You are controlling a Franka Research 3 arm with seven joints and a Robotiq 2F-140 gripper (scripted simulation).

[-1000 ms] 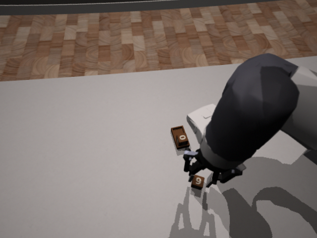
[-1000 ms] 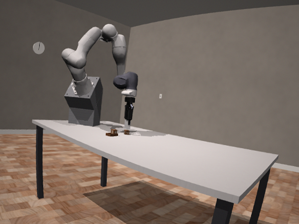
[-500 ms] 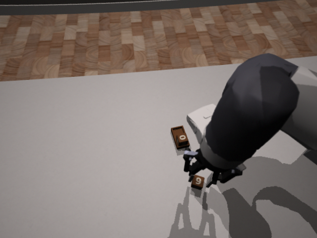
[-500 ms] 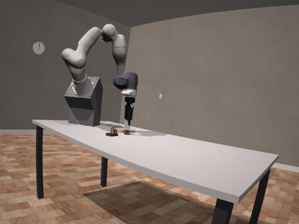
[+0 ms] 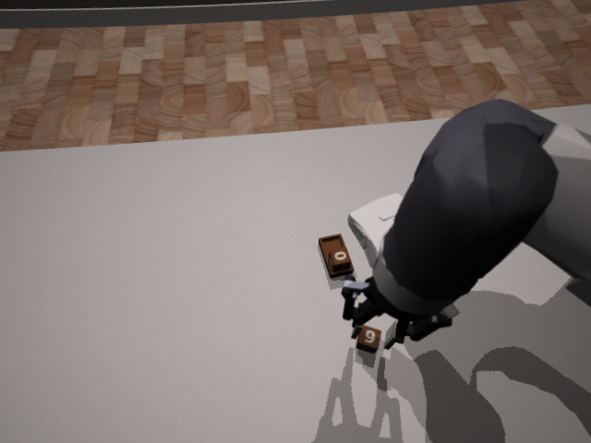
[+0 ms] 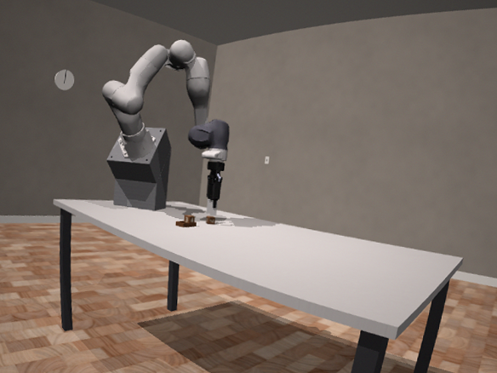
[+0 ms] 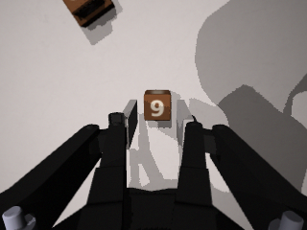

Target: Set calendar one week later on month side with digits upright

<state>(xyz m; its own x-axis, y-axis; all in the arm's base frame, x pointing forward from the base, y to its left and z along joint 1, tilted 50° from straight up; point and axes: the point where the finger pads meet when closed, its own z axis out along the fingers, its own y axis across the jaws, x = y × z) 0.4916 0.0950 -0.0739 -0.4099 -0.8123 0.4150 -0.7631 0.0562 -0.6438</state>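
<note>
My gripper is now 60 mm above the cube.
</note>
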